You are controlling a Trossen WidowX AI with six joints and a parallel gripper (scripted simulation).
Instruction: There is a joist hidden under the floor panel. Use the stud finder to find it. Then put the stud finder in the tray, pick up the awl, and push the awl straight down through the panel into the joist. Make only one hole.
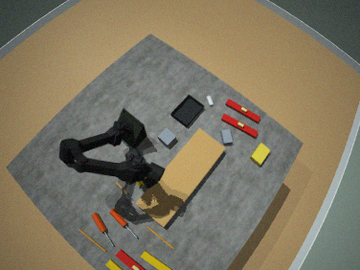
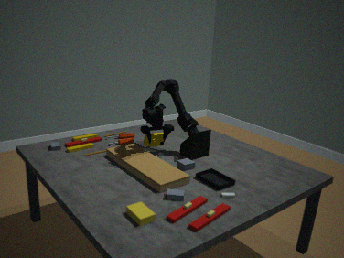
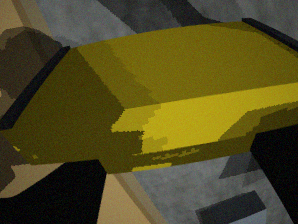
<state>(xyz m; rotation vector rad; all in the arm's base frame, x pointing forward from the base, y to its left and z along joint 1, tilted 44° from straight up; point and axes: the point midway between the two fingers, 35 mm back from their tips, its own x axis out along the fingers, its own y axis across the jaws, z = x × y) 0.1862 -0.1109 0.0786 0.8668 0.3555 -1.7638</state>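
My gripper tip is now 20 mm past the yellow stud finder. Round my gripper tip: black tray 430 mm to the left, 70 mm below, 10 mm ahead; small white piece 570 mm to the left, 90 mm ahead, 70 mm below; awl 140 mm to the right, 70 mm below, 20 mm behind.
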